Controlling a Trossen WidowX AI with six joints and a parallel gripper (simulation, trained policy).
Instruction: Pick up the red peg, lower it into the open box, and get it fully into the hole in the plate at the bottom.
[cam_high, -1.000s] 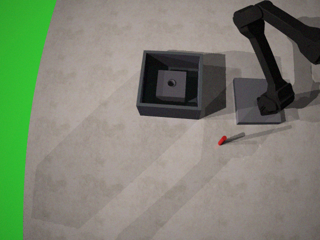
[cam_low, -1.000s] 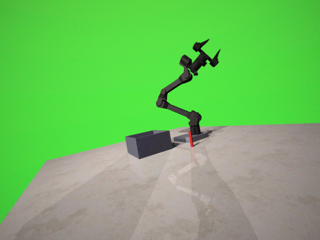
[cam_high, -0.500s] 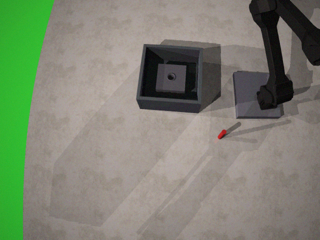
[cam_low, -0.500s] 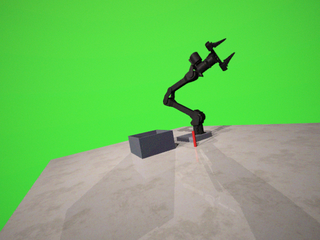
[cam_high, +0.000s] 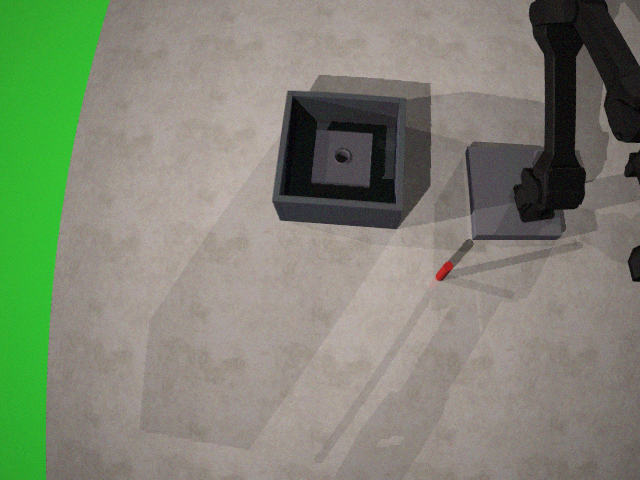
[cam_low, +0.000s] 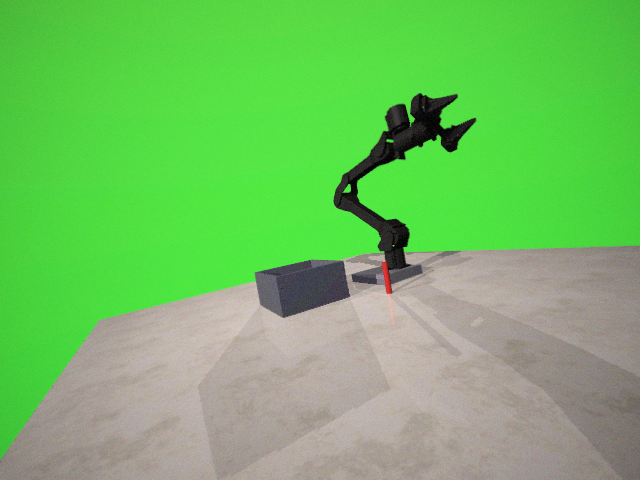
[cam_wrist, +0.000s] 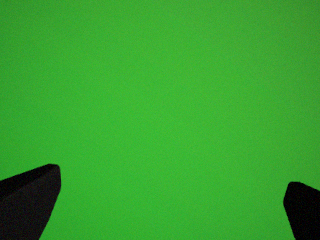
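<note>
Right now the red peg is 180 mm ahead of my gripper tip, 180 mm to the right of it and 380 mm below it. From my gripper tip the other things lie so: plate: 310 mm ahead, 380 mm to the right, 380 mm below; then dark box: 310 mm ahead, 380 mm to the right, 400 mm below.
</note>
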